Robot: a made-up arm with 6 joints.
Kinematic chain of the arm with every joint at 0, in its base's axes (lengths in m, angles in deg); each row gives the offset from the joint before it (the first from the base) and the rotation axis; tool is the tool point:
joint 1: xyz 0 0 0.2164 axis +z
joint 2: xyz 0 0.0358 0 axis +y
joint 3: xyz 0 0 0.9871 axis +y
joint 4: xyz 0 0 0.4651 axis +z
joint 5: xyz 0 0 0 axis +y
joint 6: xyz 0 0 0.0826 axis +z
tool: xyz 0 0 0
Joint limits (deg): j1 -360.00..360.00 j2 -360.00..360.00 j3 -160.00..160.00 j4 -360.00..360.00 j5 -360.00..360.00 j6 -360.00..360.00
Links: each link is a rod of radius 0.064 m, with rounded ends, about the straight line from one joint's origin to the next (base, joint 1, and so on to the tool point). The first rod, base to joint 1, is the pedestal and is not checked.
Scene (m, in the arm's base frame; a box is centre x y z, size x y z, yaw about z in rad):
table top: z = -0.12
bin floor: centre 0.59 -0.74 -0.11 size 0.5 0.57 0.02 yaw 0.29
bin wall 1: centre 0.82 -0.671 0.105 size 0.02 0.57 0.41 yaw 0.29
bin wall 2: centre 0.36 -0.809 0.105 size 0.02 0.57 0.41 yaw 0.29
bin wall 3: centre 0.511 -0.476 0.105 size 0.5 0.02 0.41 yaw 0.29
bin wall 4: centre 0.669 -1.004 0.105 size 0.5 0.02 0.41 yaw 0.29
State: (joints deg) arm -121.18 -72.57 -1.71 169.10 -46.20 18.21
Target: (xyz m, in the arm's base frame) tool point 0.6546 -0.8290 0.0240
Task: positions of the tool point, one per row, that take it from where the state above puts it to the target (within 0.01 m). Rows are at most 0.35 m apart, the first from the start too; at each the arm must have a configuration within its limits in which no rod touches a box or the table.
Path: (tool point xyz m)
1: 1.0276 0.9991 0.6950
2: 1.2254 0.7233 0.6756
3: 1.3373 0.4059 0.6536
4: 1.3552 0.0760 0.6297
5: 1.2807 -0.2368 0.6059
6: 1.1251 -0.5054 0.5836
7: 0.9078 -0.7075 0.5640
8: 0.6546 -0.8290 0.5486
9: 0.6752 -0.8538 0.2842
10: 0.6546 -0.8289 0.0239

